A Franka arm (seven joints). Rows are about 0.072 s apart.
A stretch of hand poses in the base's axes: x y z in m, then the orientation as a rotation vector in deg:
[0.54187 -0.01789 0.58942 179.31 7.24 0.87]
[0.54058 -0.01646 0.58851 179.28 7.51 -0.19]
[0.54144 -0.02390 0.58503 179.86 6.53 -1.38]
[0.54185 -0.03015 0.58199 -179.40 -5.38 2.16]
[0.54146 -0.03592 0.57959 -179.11 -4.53 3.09]
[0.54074 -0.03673 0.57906 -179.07 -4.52 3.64]
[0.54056 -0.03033 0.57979 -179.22 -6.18 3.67]
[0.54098 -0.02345 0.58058 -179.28 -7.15 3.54]
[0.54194 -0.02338 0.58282 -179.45 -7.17 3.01]
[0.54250 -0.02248 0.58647 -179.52 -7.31 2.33]
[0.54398 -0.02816 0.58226 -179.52 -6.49 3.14]
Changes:
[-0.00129 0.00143 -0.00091 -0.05 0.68 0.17]
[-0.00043 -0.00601 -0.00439 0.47 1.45 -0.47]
[-0.00002 -0.01226 -0.00743 0.98 1.97 -1.19]
[-0.00041 -0.01803 -0.00983 1.25 2.58 -1.73]
[-0.00113 -0.01884 -0.01036 1.27 2.93 -1.74]
[-0.00131 -0.01244 -0.00963 1.06 2.94 -0.68]
[-0.00089 -0.00556 -0.00884 0.97 2.86 -0.06]
[0.00007 -0.00549 -0.00660 0.82 2.51 -0.06]
[0.00063 -0.00459 -0.00295 0.77 2.07 0.03]
[0.00211 -0.01027 -0.00716 0.78 2.59 -0.49]

